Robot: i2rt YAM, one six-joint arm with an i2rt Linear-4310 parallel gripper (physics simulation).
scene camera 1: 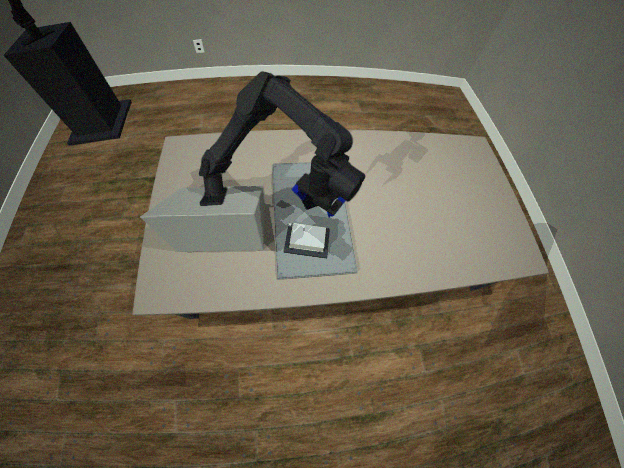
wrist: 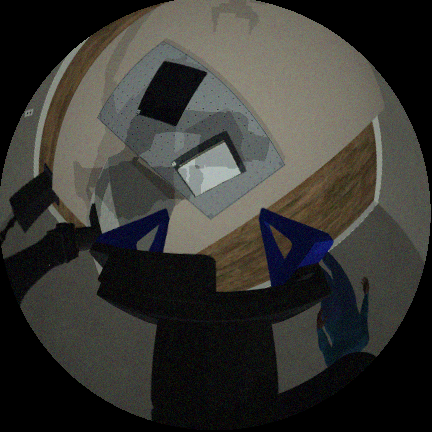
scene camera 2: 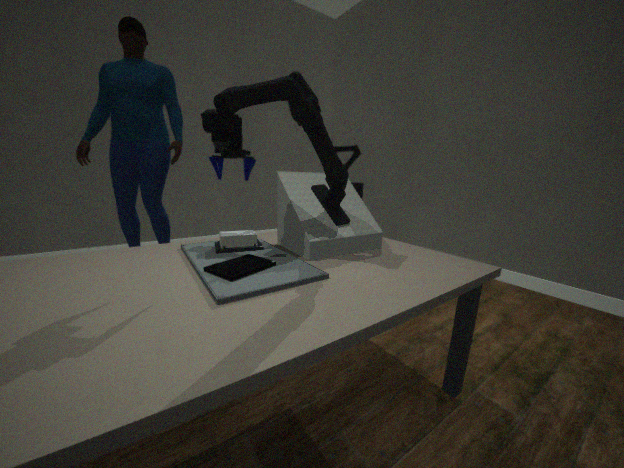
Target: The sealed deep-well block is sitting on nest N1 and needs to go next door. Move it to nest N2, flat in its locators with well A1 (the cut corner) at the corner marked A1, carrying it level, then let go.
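Frame: origin at the arm's base, x ahead, y left, z up, level; millimetres.
Where they show: gripper, fingertip midpoint: (scene camera 1: 316, 207) (wrist: 213, 213) (scene camera 2: 233, 180); arm's base, link origin: (scene camera 1: 215, 196) (scene camera 2: 329, 204).
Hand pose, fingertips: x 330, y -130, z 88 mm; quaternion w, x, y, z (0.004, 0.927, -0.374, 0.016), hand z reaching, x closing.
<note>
Each offset is from my fingertips to the top centre of the thing. Level surfaces: height alone.
The white sealed deep-well block @[7 mm right, 14 mm back, 189 mm down] (scene camera 1: 307, 236) (scene camera 2: 238, 238) (wrist: 212, 169) sits in a dark nest @[7 mm right, 14 mm back, 221 mm down] (scene camera 1: 305, 253) (scene camera 2: 218, 249) (wrist: 226, 136), which I take to be N1. The other nest @[211 mm left, 64 mm ahead, 225 mm down] (scene camera 2: 239, 267) (wrist: 172, 92), a black empty one, lies beside it on the same plate; in scene camera 1 the arm hides it. My gripper (scene camera 2: 233, 179) (wrist: 213, 213) is open and empty, with blue fingers. It hangs well above the plate, fingers pointing down, apart from the block. The block's cut corner and the A1 marks are too small to tell.
Both nests stand on a grey perforated plate (scene camera 1: 292, 269) (scene camera 2: 302, 274) (wrist: 125, 95) on the beige table @[255 mm down] (scene camera 1: 428, 216) (scene camera 2: 126, 362) (wrist: 300, 80). The arm's grey wedge-shaped base (scene camera 1: 211, 234) (scene camera 2: 347, 246) stands beside the plate. A person (scene camera 2: 138, 120) (wrist: 345, 320) stands beyond the table.
</note>
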